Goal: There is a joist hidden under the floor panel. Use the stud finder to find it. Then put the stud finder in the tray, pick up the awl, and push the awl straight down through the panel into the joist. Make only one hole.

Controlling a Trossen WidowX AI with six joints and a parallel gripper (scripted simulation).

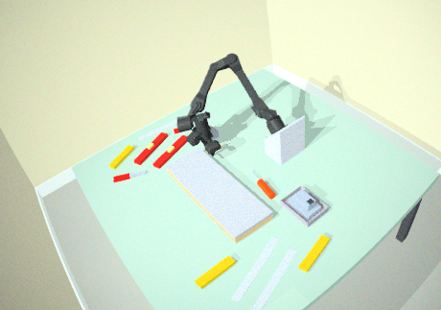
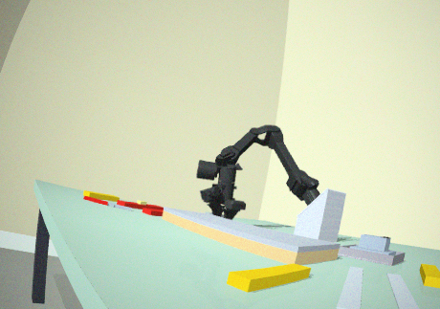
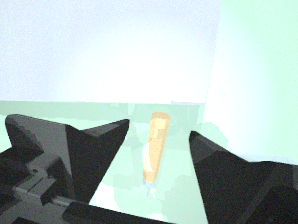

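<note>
Right now my gripper tip is 6 cm past the thin wooden tool. From my gripper tip the other things lie so: orange-handled awl: 8 cm behind, 29 cm to the left, 1 cm above; small grey box: 5 cm behind, 11 cm to the right, 1 cm above; grey tray: 16 cm behind, 52 cm to the left, 1 cm above.
</note>
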